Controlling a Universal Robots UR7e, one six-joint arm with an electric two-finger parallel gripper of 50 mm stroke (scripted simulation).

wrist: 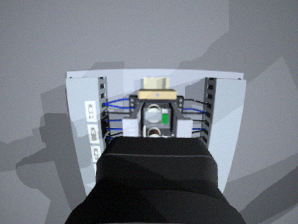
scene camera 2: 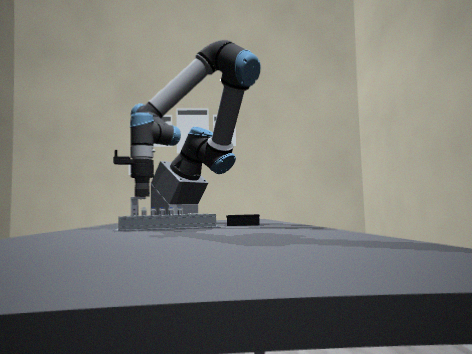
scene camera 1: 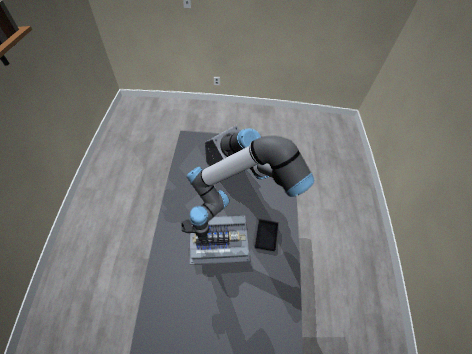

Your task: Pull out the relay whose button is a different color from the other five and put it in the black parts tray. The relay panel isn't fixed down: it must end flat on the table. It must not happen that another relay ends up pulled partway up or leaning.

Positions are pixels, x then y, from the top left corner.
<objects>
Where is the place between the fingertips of my gripper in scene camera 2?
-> At 134, 216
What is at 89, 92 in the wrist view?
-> A grey relay panel.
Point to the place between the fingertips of my gripper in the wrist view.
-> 156, 111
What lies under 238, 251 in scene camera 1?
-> A grey relay panel.
</objects>
